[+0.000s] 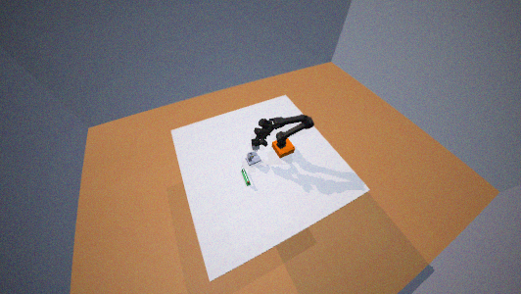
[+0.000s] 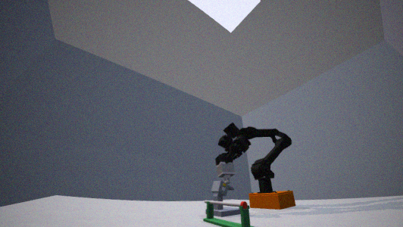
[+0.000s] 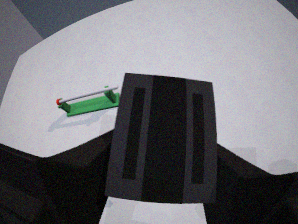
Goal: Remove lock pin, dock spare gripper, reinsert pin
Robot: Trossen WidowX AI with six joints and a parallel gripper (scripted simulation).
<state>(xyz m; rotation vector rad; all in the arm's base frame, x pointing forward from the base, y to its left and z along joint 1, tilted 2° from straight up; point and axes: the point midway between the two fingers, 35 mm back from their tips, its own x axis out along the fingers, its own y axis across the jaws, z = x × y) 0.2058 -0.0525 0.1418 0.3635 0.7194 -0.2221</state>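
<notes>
Now: gripper tip 16 cm short of the green cradle, 14 cm to the right of it and 15 cm above it. From my gripper tip the other things lie so: grey mount (4 cm ahead, 3 cm to the left, 12 cm below); spare gripper (1 cm behind, 1 cm to the left, 2 cm below).
</notes>
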